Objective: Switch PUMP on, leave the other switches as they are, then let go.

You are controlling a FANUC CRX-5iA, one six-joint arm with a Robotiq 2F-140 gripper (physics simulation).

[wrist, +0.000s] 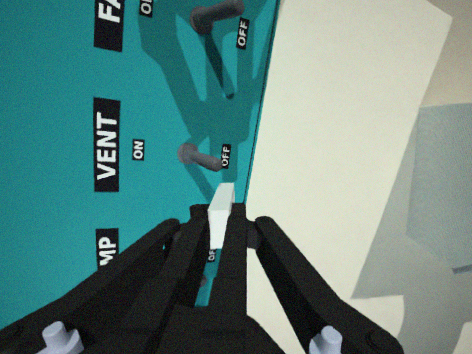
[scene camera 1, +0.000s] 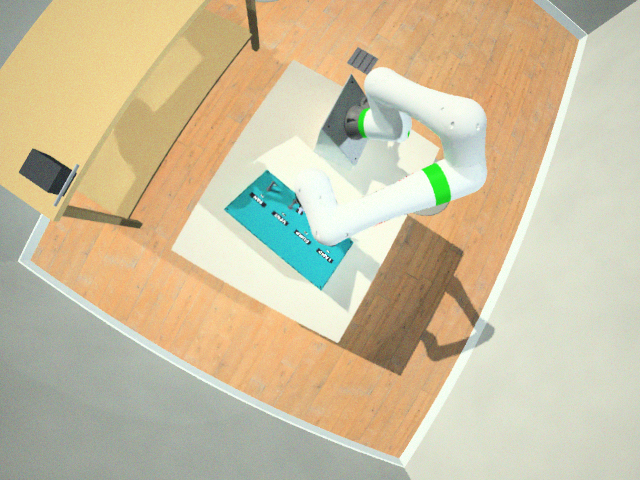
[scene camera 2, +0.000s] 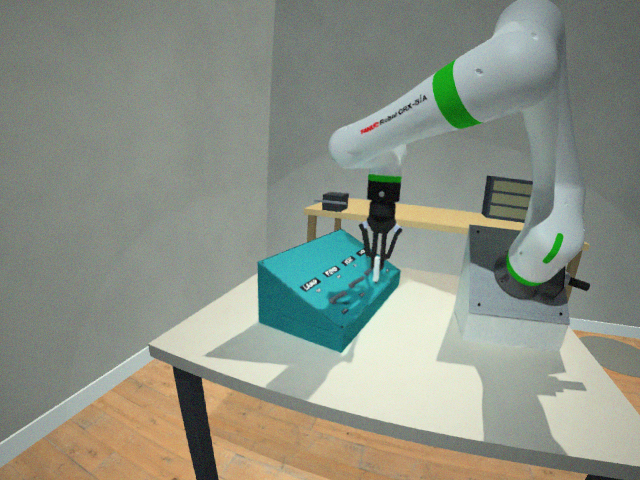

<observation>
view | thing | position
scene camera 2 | gripper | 375, 279
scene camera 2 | teal sloped switch panel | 295, 288
</observation>
